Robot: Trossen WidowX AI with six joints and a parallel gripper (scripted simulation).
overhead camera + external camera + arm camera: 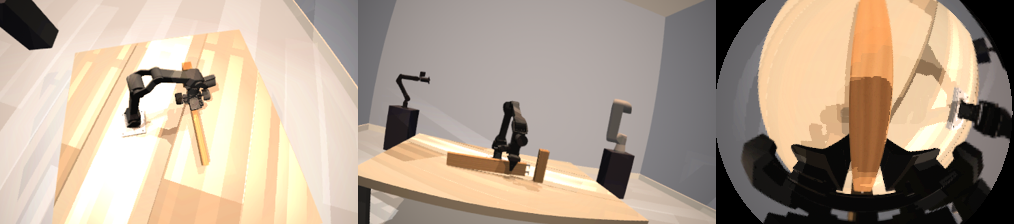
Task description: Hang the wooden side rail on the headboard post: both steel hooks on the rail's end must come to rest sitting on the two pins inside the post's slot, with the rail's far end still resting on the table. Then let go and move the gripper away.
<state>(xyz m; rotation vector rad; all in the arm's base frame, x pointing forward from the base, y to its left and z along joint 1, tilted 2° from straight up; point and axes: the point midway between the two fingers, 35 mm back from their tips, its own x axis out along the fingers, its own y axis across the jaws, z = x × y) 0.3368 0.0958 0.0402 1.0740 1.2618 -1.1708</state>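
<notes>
The headboard post lies 20 mm behind my gripper tip, 160 mm to the left of it and 40 mm above it.
</notes>
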